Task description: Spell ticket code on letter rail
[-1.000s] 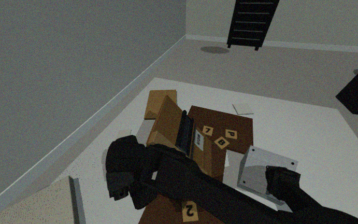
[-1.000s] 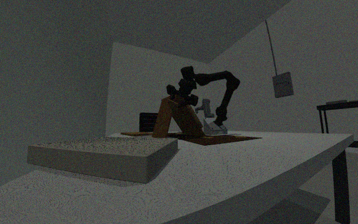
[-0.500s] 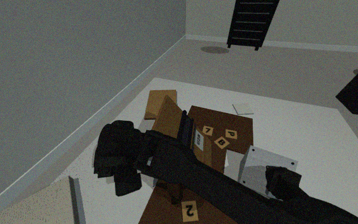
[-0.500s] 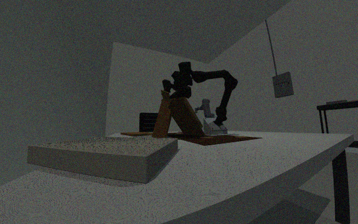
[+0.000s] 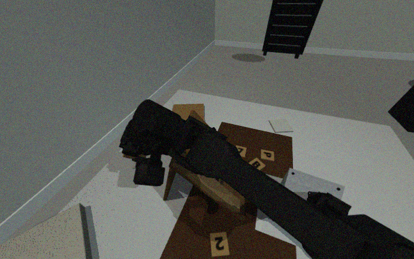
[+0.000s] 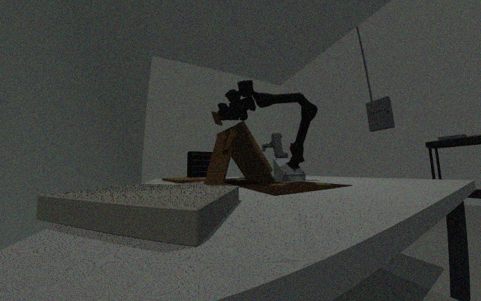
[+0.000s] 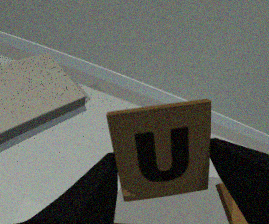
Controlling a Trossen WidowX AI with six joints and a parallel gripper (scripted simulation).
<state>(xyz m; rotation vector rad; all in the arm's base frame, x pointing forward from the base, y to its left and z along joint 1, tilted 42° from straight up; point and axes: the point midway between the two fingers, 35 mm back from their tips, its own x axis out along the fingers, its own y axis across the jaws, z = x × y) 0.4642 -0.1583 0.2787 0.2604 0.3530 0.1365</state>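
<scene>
The white ticket lies 250 mm behind my gripper tip, 200 mm below it and 160 mm to the right of it. Also, from my gripper tip: brown mat 340 mm behind, 290 mm below, 90 mm to the right; flat tan panel 470 mm to the right, 290 mm below, 40 mm ahead.
</scene>
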